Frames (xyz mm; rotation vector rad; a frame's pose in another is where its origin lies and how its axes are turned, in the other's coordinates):
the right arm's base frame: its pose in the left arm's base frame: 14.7 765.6 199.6 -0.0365 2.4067 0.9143
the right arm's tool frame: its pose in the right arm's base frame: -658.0 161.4 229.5 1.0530 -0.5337 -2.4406
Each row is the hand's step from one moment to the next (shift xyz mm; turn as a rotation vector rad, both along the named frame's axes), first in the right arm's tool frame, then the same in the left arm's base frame.
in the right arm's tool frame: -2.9 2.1 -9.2 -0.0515 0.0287 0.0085
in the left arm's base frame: -8.9 -1.8 -3.9 -0.0035 0.0397 -0.0443
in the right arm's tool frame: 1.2 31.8 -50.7 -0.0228 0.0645 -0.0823
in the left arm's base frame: -38.3 -30.9 -34.1 -0.0677 -0.0325 -0.0762
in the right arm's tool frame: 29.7 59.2 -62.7 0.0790 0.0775 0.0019
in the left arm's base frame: -32.9 -68.5 -50.5 0.0472 -0.0903 -0.0433
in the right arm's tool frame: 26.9 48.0 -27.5 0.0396 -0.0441 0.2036
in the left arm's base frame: -4.5 -48.5 -37.6 0.1885 0.0612 0.0754
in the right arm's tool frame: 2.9 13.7 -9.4 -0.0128 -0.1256 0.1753
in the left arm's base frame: -4.3 -10.3 -12.6 0.1256 0.1189 0.1294
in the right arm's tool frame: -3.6 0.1 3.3 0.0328 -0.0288 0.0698
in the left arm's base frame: 1.8 4.4 -1.1 0.0681 0.0083 0.0455
